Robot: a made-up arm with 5 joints. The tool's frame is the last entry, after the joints.
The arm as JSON. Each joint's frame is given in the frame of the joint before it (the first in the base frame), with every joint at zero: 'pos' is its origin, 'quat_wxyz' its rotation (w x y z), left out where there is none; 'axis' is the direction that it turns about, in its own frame. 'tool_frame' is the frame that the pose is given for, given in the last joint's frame.
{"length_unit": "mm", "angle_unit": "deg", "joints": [
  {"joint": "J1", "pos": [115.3, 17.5, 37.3], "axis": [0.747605, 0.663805, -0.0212]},
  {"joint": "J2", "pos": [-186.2, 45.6, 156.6], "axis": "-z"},
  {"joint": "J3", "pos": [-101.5, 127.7, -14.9], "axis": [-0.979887, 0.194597, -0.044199]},
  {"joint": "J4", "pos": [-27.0, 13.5, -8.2], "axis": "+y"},
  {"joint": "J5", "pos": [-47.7, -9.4, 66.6], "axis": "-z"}
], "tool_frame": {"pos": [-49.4, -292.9, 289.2], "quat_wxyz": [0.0, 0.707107, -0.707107, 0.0]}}
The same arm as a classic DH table. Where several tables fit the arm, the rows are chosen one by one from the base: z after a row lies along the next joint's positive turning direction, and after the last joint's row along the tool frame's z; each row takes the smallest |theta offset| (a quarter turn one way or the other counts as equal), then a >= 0, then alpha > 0; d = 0 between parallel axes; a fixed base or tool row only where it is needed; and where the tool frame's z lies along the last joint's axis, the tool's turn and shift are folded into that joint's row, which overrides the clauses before.
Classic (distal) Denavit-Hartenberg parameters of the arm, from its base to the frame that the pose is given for. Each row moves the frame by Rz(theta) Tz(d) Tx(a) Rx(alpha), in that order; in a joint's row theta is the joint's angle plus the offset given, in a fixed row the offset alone. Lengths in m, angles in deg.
base (fixed): a 0.0635  alpha -91.21  d 0.0394  theta0 -48.40
J1: a -0.1577  alpha -88.79  d -0.0111  theta0 0.00
J2: a -0.1055  alpha -87.47  d -0.1449  theta0 52.83
J3: a -0.0070  alpha -78.78  d 0.1524  theta0 89.50
J4: a 0.0477  alpha 90.00  d -0.0013  theta0 -87.42
J5: a 0.2970  alpha 0.00  d 0.0000  theta0 -80.43
tool (fixed): a 0.0000  alpha 0.00  d -0.3558  theta0 -9.57

